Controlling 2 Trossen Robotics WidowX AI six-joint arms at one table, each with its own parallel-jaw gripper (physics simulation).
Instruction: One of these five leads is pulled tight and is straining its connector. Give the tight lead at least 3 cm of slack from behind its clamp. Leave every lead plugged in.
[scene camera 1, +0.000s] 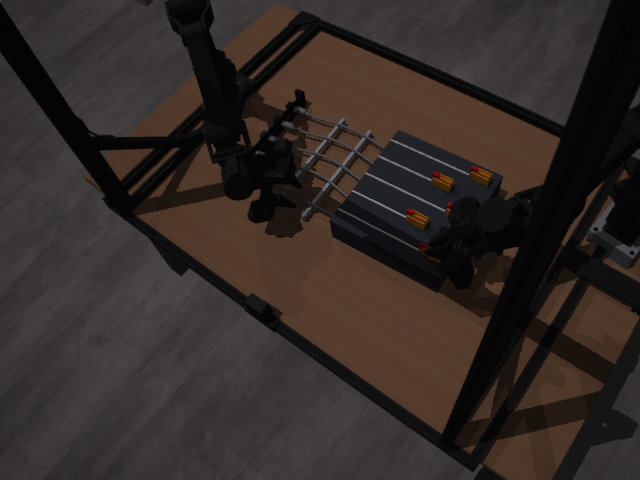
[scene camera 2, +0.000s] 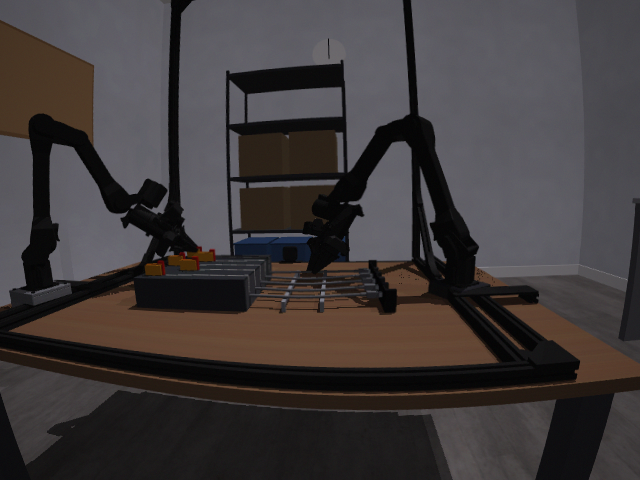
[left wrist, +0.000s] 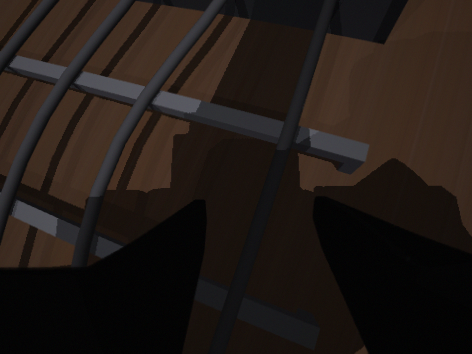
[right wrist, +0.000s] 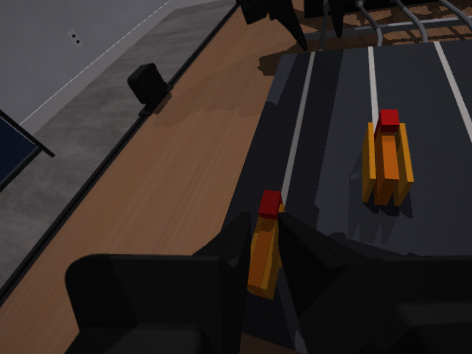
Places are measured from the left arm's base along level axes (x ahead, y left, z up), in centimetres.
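Pixels of known places: left gripper, fingertip midpoint: (scene camera 1: 298, 197) (scene camera 2: 310, 272) (left wrist: 259, 208) (right wrist: 322, 43); right gripper, fingertip midpoint: (scene camera 1: 425, 249) (scene camera 2: 197, 249) (right wrist: 263, 221); left arm's base, link origin: (scene camera 1: 224, 95) (scene camera 2: 459, 282); right arm's base, link origin: (scene camera 1: 623, 227) (scene camera 2: 40, 286).
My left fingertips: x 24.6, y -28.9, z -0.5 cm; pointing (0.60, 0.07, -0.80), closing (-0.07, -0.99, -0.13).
Ahead of a thing's pixels: the offset from my left fingertips to its top centre. "*": to the spot under its first point.
Five grey leads run from a black connector bar @[* dx -4.5, dy +27.8, dz +2.2 cm] (scene camera 1: 299, 96) (scene camera 2: 388, 300) over two pale rails into a dark block @[dx +25.8, dy -0.9, dz +4.4 cm] (scene camera 1: 374, 250) (scene camera 2: 191, 292). The outermost lead @[* dx +5.6, dy -2.8, dz +0.5 cm] (scene camera 1: 321, 207) (left wrist: 265, 200) (right wrist: 324, 30) runs straight, while its neighbours curve. My left gripper (scene camera 1: 297, 196) (scene camera 2: 313, 270) is open, with its fingers on either side of the straight lead; no contact shows in the left wrist view. My right gripper (scene camera 2: 195, 249) (right wrist: 263, 221) is shut on the orange clamp @[* dx +29.9, dy -14.2, dz +6.8 cm] (right wrist: 264, 250) with a red tip at the end of that lead's white groove. The lead's tail behind the clamp is mostly hidden.
A neighbouring orange clamp @[dx +26.2, dy -6.8, dz +6.8 cm] (scene camera 1: 417, 219) (right wrist: 387, 165) stands beside the held one, with other clamps farther along the block. The rails @[* dx +4.1, dy +0.4, dz -0.1 cm] (left wrist: 240, 120) cross beneath the leads near my left fingers. A small black box @[* dx -2.9, dy -27.2, dz +3.3 cm] (scene camera 1: 256, 303) (right wrist: 147, 83) sits at the table frame's edge.
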